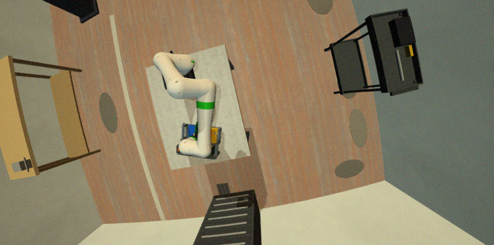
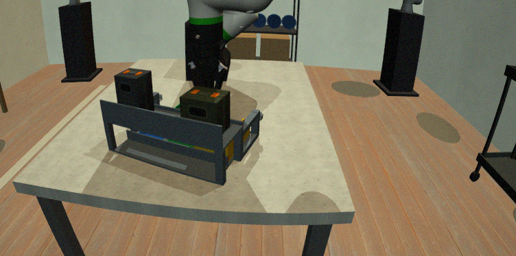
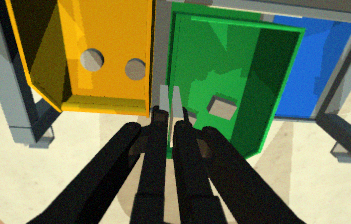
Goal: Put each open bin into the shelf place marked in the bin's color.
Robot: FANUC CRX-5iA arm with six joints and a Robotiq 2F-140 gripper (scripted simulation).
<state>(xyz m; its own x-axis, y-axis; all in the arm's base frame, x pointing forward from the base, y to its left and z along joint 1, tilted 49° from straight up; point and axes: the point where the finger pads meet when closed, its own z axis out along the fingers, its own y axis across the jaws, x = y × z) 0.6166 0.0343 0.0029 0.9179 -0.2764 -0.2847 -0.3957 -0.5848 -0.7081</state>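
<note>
Right now my hand is 2 cm past the green bin, 4 cm to the left of it and 4 cm above it. The rest, counted from my hand: yellow bin 7 cm ahead, 4 cm to the left, 4 cm below.
</note>
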